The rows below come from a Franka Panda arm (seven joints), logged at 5 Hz.
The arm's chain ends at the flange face. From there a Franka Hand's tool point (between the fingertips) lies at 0.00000 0.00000 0.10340 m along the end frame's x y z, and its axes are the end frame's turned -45 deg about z.
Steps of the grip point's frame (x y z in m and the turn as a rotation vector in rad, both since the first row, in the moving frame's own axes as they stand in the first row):
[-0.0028, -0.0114, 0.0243, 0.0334, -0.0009, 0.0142]
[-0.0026, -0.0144, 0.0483, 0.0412, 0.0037, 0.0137]
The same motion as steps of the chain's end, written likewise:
[-0.0076, -0.0037, 0.0244, 0.0230, -0.0243, 0.0142]
[-0.0093, -0.0050, 0.0484, 0.0317, -0.0265, 0.0137]

